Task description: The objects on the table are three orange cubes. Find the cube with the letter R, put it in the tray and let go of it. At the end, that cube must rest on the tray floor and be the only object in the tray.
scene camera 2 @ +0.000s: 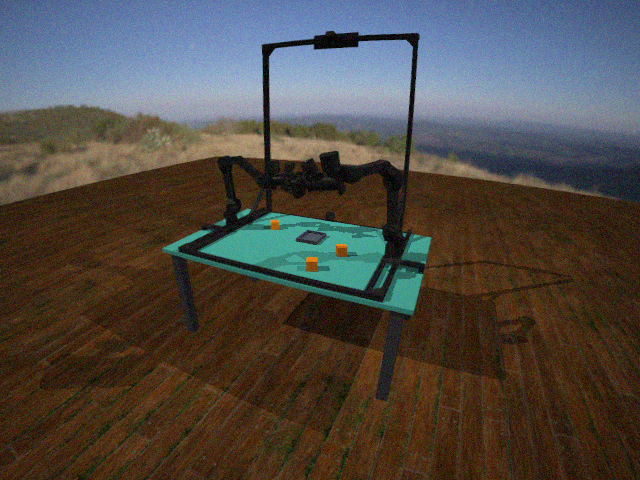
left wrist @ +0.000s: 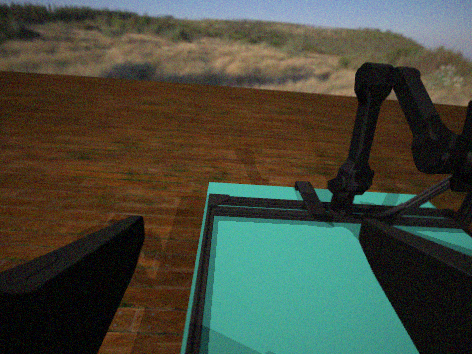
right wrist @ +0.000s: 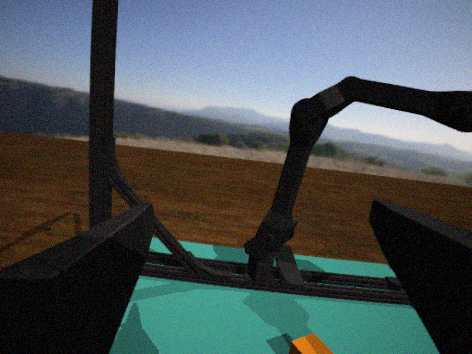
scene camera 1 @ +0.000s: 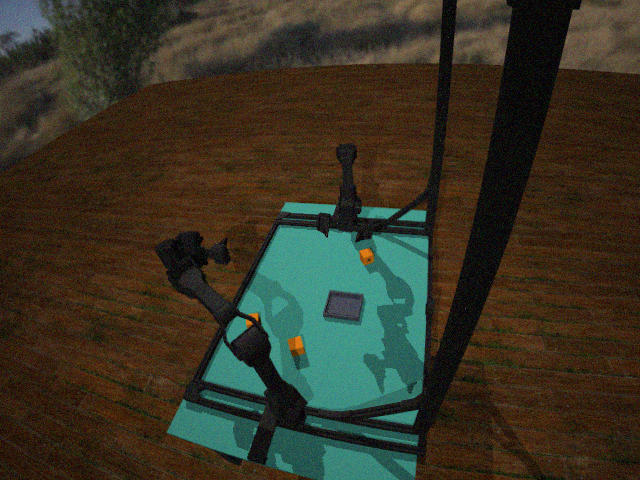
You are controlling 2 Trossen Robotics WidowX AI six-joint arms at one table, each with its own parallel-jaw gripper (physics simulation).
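Where they show: left gripper, between the fingertips: (scene camera 2: 286, 184) (left wrist: 253, 227) (scene camera 1: 214, 237); right gripper, between the fingertips: (right wrist: 262, 211) (scene camera 1: 341, 238); left arm's base, origin of its link: (scene camera 2: 393, 254) (right wrist: 259, 273) (scene camera 1: 295, 416); right arm's base, origin of its link: (scene camera 2: 232, 225) (left wrist: 339, 209).
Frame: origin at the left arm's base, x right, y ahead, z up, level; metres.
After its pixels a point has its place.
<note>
One orange cube (scene camera 1: 366, 256) @(x 0.108, y 0.669, z 0.026 m) (scene camera 2: 274, 224) @(x 0.084, y 0.680, z 0.013 m) lies near the right arm's base, with a small unreadable dark mark. A second orange cube (scene camera 1: 296, 346) @(x -0.057, y 0.219, z 0.026 m) (scene camera 2: 341, 250) @(x -0.087, y 0.223, z 0.013 m) (right wrist: 311, 345) @(x -0.064, y 0.226, z 0.026 m) lies towards the left arm's base. A third orange cube (scene camera 1: 252, 320) (scene camera 2: 311, 264) @(x -0.272, y 0.288, z 0.013 m) lies near the table's long edge, partly hidden by the left arm in scene camera 1. No letter is readable. The tray (scene camera 1: 342, 318) @(x 0.063, y 0.381, z -0.012 m) (scene camera 2: 307, 241) @(x -0.011, y 0.430, z -0.009 m) is empty. My left gripper (scene camera 1: 227, 250) (left wrist: 253, 227) @(x -0.324, y 0.367, z 0.349 m) is open and empty, high and away from the cubes. My right gripper (scene camera 1: 345, 229) @(x 0.064, y 0.457, z 0.306 m) is open and empty above the table.
A black frame borders the teal table (scene camera 1: 310, 268) @(x -0.122, y 0.611, z -0.019 m) (scene camera 2: 232, 253) @(x -0.274, y 0.698, z -0.019 m). Tall black posts (scene camera 2: 266, 103) @(x 0.346, y 0.878, z 0.675 m) (right wrist: 101, 110) @(x 0.355, y 0.037, z 0.329 m) rise at one side and carry an overhead bar (scene camera 2: 382, 37) @(x 0.341, y 0.191, z 1.006 m). Arm shadows fall across the tabletop. The two arms overlap in scene camera 2.
</note>
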